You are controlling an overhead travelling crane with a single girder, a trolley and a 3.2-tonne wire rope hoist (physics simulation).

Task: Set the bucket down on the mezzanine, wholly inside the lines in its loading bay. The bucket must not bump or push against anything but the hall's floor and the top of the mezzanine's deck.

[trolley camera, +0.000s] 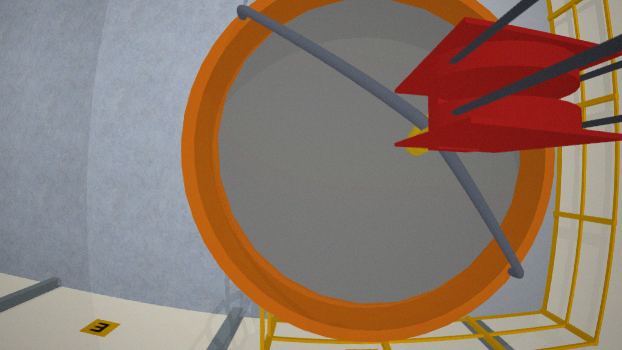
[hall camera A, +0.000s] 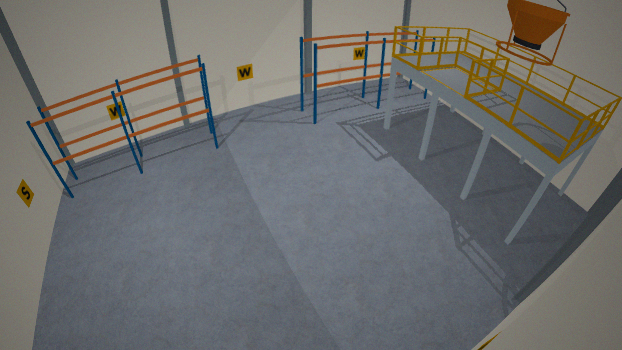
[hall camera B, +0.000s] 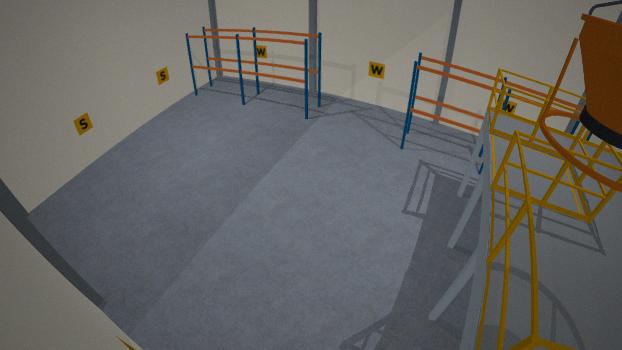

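Observation:
The orange bucket [hall camera A: 536, 22] [hall camera B: 602, 75] [trolley camera: 197, 165] hangs upright by its grey bail, with a black outlet and an orange foot ring below. My gripper, a yellow hook [trolley camera: 417, 145] under the red block, holds the bail; the block hides much of it. The bucket hangs above the grey mezzanine [hall camera A: 520, 142] [hall camera B: 600, 300]. A ring-shaped shadow lies on the deck in hall camera B. The foot ring overlaps the railings in the hall views; I cannot tell the exact gaps. The loading bay's lines cannot be made out; the bucket hides the deck in the trolley view.
Yellow railings [hall camera A: 514, 107] [hall camera B: 534, 270] [trolley camera: 582, 217] edge the mezzanine. A yellow gate frame [hall camera A: 472, 80] [hall camera B: 522, 165] stands at its hall-side edge. Two blue and orange racks stand along the W wall: one rack [hall camera A: 158, 82] [hall camera B: 272, 39] farther from the mezzanine, another rack [hall camera A: 315, 85] [hall camera B: 409, 105] nearer.

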